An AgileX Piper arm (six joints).
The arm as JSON. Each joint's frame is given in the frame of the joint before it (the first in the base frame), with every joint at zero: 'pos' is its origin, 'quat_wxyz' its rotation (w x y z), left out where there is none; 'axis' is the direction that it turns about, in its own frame. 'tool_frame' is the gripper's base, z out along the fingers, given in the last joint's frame.
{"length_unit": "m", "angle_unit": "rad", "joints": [
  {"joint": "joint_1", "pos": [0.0, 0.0, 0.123], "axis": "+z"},
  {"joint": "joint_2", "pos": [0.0, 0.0, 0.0], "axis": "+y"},
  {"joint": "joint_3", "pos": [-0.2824, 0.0, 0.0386], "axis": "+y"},
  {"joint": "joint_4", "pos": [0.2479, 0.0, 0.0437], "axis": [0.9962, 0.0, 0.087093]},
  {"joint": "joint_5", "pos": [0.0, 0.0, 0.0], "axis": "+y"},
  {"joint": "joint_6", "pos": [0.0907, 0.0, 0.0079], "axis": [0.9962, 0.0, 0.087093]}
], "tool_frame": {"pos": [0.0, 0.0, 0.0], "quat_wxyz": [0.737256, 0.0, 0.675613, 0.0]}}
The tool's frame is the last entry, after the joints.
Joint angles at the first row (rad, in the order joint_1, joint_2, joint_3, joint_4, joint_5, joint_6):
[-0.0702 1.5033 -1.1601 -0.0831 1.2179 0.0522]
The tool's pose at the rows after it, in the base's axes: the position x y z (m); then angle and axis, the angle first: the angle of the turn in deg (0 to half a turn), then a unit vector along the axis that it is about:
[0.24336, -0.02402, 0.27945, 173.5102, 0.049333, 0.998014, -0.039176]
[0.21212, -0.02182, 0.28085, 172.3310, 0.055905, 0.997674, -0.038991]
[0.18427, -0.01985, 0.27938, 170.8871, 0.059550, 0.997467, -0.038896]
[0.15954, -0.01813, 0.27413, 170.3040, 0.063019, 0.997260, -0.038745]
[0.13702, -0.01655, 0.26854, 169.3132, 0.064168, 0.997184, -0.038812]
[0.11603, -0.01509, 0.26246, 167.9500, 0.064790, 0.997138, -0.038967]
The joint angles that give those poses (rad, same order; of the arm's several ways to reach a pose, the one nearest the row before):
[-0.0702 1.3830 -1.0570 -0.0807 1.2179 0.0522]
[-0.0702 1.2635 -0.9574 -0.0807 1.2177 0.0646]
[-0.0702 1.1525 -0.8677 -0.0807 1.2140 0.0713]
[-0.0702 1.0559 -0.7852 -0.0807 1.2182 0.0775]
[-0.0702 0.9611 -0.7115 -0.0807 1.2221 0.0789]
[-0.0702 0.8657 -0.6441 -0.0807 1.2263 0.0788]

